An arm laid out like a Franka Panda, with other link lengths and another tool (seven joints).
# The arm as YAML. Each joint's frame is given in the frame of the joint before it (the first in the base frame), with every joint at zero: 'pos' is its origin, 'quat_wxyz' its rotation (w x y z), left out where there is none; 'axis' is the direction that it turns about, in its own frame. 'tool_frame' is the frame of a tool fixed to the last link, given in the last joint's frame.
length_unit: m
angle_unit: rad
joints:
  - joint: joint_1
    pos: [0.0, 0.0, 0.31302]
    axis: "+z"
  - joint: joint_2
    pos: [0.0, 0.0, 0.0]
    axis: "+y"
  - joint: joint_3
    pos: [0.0, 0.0, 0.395]
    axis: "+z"
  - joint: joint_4
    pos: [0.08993, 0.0, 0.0]
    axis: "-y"
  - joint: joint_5
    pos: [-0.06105, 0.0, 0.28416]
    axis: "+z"
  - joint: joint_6
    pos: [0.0, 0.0, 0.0]
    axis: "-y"
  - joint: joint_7
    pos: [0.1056, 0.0, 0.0]
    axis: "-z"
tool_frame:
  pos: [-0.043, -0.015, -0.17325]
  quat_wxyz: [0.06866, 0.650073, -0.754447, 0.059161]
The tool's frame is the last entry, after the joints.
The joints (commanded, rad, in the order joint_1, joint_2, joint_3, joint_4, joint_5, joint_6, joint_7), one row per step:
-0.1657, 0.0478, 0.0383, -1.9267, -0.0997, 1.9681, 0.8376
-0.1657, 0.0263, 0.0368, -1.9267, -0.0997, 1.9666, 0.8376
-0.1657, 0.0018, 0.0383, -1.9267, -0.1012, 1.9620, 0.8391
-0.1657, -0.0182, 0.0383, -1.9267, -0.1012, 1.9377, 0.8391
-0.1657, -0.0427, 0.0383, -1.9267, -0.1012, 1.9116, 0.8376
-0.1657, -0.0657, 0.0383, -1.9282, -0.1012, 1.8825, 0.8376
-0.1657, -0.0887, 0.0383, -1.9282, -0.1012, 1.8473, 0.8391
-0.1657, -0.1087, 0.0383, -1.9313, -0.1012, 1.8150, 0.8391
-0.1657, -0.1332, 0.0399, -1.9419, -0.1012, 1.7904, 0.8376
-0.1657, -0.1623, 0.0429, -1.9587, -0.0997, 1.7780, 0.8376
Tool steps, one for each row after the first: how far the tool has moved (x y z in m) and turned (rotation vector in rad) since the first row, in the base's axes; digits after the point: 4 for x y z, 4 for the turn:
-0.0038, -0.0001, 0.0097, -0.0035, -0.0197, -0.0016
-0.0088, 0.0012, 0.0204, -0.0084, -0.0393, -0.0015
-0.0165, 0.0020, 0.0276, -0.0095, -0.0349, -0.0038
-0.0257, 0.0030, 0.0365, -0.0111, -0.0331, -0.0048
-0.0355, 0.0041, 0.0437, -0.0120, -0.0254, -0.0076
-0.0462, 0.0053, 0.0509, -0.0124, -0.0134, -0.0125
-0.0566, 0.0064, 0.0558, -0.0122, 0.0020, -0.0157
-0.0681, 0.0084, 0.0602, -0.0126, 0.0128, -0.0151
-0.0795, 0.0114, 0.0646, -0.0131, 0.0129, -0.0139

